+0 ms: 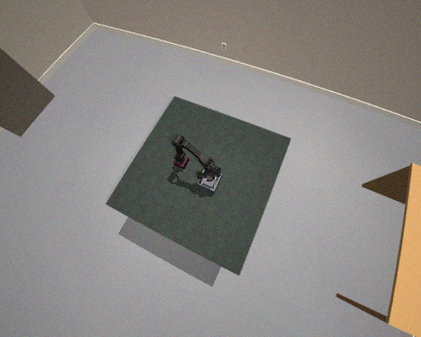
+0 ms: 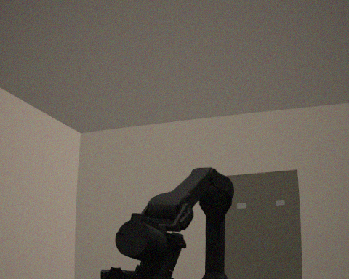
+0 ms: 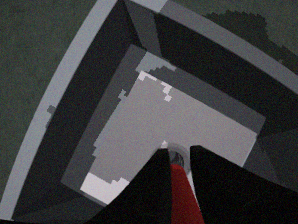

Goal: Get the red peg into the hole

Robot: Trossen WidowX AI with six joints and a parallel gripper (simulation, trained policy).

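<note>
The red peg is 1 cm behind my gripper tip and 2 cm to the left of it. The rest, counted from my gripper tip: grey box: 1 cm behind, 1 cm to the left, 9 cm below.
</note>
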